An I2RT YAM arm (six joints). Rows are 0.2 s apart.
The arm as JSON. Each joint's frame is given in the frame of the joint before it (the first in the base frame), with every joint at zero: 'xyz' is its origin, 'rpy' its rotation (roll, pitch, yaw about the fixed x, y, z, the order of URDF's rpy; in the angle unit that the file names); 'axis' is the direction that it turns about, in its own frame. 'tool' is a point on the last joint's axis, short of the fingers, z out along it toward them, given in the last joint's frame.
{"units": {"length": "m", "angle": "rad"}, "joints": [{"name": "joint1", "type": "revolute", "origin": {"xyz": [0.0, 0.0, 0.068], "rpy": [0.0, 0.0, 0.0]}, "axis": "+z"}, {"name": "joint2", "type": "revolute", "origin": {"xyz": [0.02, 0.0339, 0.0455], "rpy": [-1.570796, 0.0, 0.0]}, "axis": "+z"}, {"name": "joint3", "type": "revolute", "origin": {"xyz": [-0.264, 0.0, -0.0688], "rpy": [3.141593, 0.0, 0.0]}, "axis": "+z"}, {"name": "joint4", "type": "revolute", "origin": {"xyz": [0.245, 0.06, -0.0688], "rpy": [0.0, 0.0, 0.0]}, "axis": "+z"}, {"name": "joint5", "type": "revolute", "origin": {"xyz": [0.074, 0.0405, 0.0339], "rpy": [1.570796, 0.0, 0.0]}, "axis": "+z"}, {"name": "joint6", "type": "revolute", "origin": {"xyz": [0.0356, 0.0, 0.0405], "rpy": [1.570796, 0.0, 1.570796]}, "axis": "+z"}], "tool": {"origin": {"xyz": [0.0, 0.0, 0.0], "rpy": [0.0, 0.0, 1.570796]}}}
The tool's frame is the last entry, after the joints.
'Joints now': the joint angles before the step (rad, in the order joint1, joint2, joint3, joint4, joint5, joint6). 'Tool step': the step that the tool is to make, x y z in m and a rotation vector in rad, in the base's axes. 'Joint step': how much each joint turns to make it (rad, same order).
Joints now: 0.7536 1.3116 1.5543 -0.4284 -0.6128 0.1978
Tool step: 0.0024 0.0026 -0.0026 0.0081 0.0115 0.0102
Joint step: -0.0004 0.0070 -0.0093 0.0218 -0.0130 0.0143
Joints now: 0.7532 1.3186 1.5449 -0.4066 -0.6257 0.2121
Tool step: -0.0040 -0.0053 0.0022 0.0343 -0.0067 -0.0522
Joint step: 0.0012 -0.0330 -0.0340 0.0489 0.0496 0.0345
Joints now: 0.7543 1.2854 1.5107 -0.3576 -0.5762 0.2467
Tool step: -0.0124 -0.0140 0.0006 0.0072 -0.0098 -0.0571
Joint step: 0.0001 -0.0693 -0.0475 -0.0062 0.0569 0.0066
